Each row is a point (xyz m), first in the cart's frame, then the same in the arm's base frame.
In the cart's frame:
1: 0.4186 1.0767 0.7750
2: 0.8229 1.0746 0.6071
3: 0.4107 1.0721 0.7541
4: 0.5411 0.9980 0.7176
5: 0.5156 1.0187 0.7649
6: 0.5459 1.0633 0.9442
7: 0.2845 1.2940 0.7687
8: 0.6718 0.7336 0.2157
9: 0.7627 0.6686 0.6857
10: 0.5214 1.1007 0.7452
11: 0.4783 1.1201 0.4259
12: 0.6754 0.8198 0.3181
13: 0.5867 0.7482 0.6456
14: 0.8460 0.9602 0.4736
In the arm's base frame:
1: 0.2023 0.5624 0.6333
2: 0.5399 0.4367 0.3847
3: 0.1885 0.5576 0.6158
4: 0.2857 0.4487 0.5655
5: 0.2782 0.4807 0.6128
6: 0.3621 0.5367 0.7705
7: 0.1226 0.8046 0.6182
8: 0.2228 0.1025 0.1016
9: 0.4132 0.0720 0.5446
10: 0.2969 0.5555 0.5782
11: 0.1796 0.5477 0.2776
12: 0.2713 0.1963 0.1840
13: 0.2550 0.1889 0.5303
14: 0.5025 0.3053 0.2716

